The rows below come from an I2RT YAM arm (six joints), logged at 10 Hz.
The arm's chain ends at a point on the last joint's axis. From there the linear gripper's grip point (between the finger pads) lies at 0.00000 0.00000 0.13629 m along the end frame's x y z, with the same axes.
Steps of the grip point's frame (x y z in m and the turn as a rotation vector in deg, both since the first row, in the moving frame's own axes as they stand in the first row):
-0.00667, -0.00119, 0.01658, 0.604, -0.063, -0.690
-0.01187, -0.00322, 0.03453, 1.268, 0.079, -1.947
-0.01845, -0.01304, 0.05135, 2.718, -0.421, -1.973
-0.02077, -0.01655, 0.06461, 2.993, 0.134, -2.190
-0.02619, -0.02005, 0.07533, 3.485, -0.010, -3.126
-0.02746, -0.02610, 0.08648, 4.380, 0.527, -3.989
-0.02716, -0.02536, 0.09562, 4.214, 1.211, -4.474
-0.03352, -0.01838, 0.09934, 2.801, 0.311, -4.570
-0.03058, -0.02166, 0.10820, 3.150, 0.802, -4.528
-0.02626, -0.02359, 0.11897, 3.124, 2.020, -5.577
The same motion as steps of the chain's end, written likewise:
-0.00651, 0.00025, 0.01659, 0.604, -0.063, -0.690
-0.01201, -0.00020, 0.03456, 1.268, 0.079, -1.947
-0.01734, -0.00660, 0.05151, 2.718, -0.421, -1.973
-0.02095, -0.00943, 0.06480, 2.993, 0.134, -2.190
-0.02594, -0.01177, 0.07558, 3.485, -0.010, -3.126
-0.02835, -0.01566, 0.08688, 4.380, 0.527, -3.989
-0.02964, -0.01524, 0.09602, 4.214, 1.211, -4.474
-0.03399, -0.01170, 0.09950, 2.801, 0.311, -4.570
-0.03219, -0.01410, 0.10842, 3.150, 0.802, -4.528
-0.03069, -0.01594, 0.11926, 3.124, 2.020, -5.577

